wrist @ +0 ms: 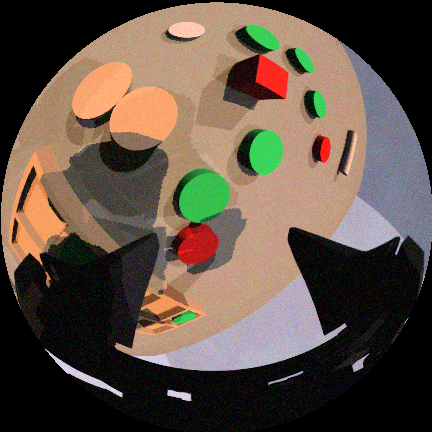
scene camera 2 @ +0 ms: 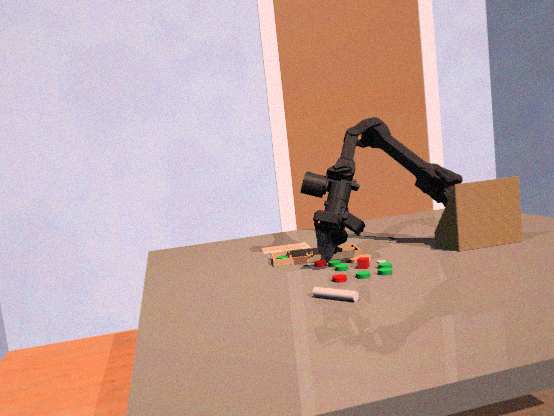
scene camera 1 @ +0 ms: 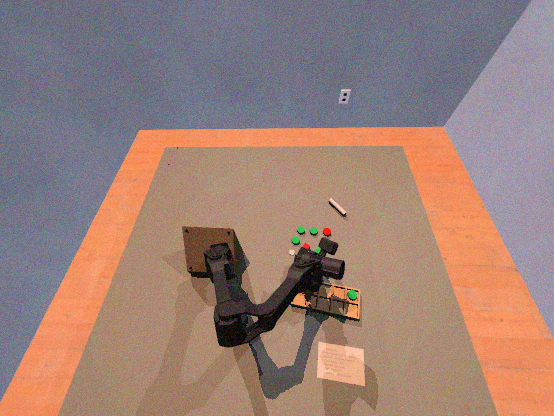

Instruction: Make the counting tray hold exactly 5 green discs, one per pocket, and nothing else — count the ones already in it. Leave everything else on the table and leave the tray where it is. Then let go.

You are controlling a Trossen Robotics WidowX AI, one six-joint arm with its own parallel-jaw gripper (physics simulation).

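The wooden counting tray (scene camera 1: 359,306) (scene camera 2: 282,262) has a green disc (scene camera 1: 352,295) (scene camera 2: 282,257) (wrist: 184,317) in an end pocket. A shadowed green disc (wrist: 75,249) shows in another pocket, partly behind a finger; the arm hides some pockets. My gripper (scene camera 2: 327,257) (wrist: 224,237) is open and empty, low beside the tray. A red disc (scene camera 2: 320,263) (wrist: 198,244) lies near the left finger in the wrist view, close to a loose green disc (scene camera 2: 334,263) (wrist: 204,196). Another green disc (scene camera 2: 341,267) (wrist: 266,152) lies farther off, and several more green discs lie beyond.
A red cube (scene camera 2: 363,262) (wrist: 272,77), two orange discs (wrist: 102,90) (wrist: 144,115), a pale disc (scene camera 1: 292,252) (wrist: 186,30) and another red disc (scene camera 1: 327,231) (scene camera 2: 339,278) lie on the table. A white stick (scene camera 1: 337,207) (scene camera 2: 335,294) and a paper sheet (scene camera 1: 341,364) lie on opposite sides.
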